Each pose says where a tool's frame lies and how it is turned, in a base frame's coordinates. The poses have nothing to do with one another.
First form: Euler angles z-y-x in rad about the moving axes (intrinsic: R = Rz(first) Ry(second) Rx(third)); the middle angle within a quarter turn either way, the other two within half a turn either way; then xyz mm.
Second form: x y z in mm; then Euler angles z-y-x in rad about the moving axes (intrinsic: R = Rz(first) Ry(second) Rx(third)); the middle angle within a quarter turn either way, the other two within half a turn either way. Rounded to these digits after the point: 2 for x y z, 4 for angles.
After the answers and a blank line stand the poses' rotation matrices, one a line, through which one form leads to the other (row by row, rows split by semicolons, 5 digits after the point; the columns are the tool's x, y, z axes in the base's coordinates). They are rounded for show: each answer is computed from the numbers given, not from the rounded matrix.
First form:
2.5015 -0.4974 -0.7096 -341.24 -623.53 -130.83
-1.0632 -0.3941 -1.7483 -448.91 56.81 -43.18
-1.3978 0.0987 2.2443 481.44 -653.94 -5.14
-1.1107 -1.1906 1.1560 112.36 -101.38 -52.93
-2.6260 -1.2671 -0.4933 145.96 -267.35 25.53
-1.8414 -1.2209 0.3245 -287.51 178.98 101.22
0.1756 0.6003 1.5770 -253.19 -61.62 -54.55
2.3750 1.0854 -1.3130 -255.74 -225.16 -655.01
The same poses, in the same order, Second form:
-341.24 -623.53 -130.83 2.5015 -0.4974 -0.7096
-448.91 56.81 -43.18 -1.0632 -0.3941 -1.7483
481.44 -653.94 -5.14 -1.3978 0.0987 2.2443
112.36 -101.38 -52.93 -1.1107 -1.1906 1.1560
145.96 -267.35 25.53 -2.6260 -1.2671 -0.4933
-287.51 178.98 101.22 -1.8414 -1.2209 0.3245
-253.19 -61.62 -54.55 0.1756 0.6003 1.5770
-255.74 -225.16 -655.01 2.3750 1.0854 -1.3130

-0.70485 -0.70243 -0.09882; 0.52490 -0.42277 -0.73875; 0.47714 -0.57258 0.66670
0.44882 0.02940 0.89314; -0.80692 -0.41612 0.41919; 0.38398 -0.90883 -0.16304
0.17130 -0.60116 -0.78055; -0.98028 -0.18324 -0.07400; -0.09854 0.77784 -0.62069
0.16478 -0.01627 -0.98620; -0.33251 0.94042 -0.07107; 0.92859 0.33963 0.14956
-0.26017 0.04114 0.96468; -0.14745 -0.98907 0.00242; 0.95424 -0.14161 0.26340
-0.09164 0.99338 -0.06922; -0.33033 0.03525 0.94321; 0.93941 0.10930 0.32491
0.81248 0.55728 0.17125; 0.14416 0.09258 -0.98522; -0.56489 0.82515 -0.00512
-0.33605 0.43917 -0.83319; 0.32364 -0.77692 -0.54005; -0.88449 -0.45114 0.11895

